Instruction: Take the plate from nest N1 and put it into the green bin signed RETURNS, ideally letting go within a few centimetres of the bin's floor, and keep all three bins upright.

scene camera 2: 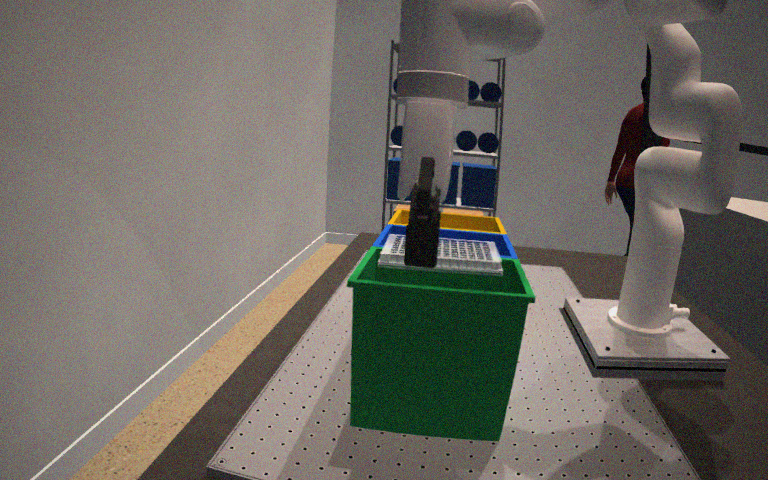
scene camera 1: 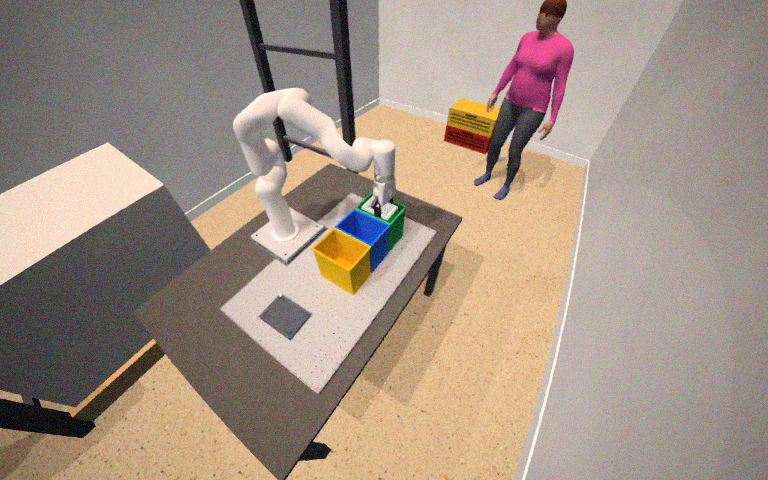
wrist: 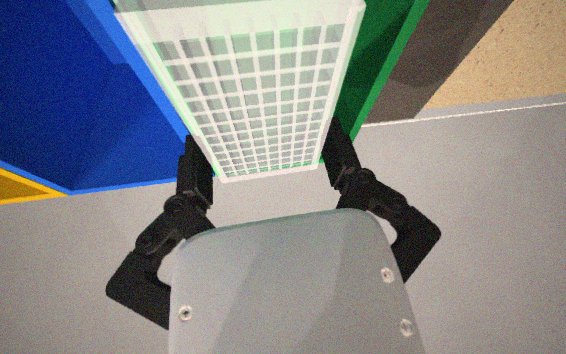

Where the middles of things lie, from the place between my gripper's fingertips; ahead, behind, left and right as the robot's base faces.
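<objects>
Distances counted from my hand: green bin (scene camera 2: pixel 434 354) 100 mm below, 20 mm to the left, 20 mm behind; blue bin (scene camera 1: pixel 371 231) 100 mm below, 120 mm to the right, 30 mm behind; yellow bin (scene camera 1: pixel 345 261) 100 mm below, 250 mm to the right, 30 mm behind; gridded plate (scene camera 2: pixel 460 256) 20 mm behind.
</objects>
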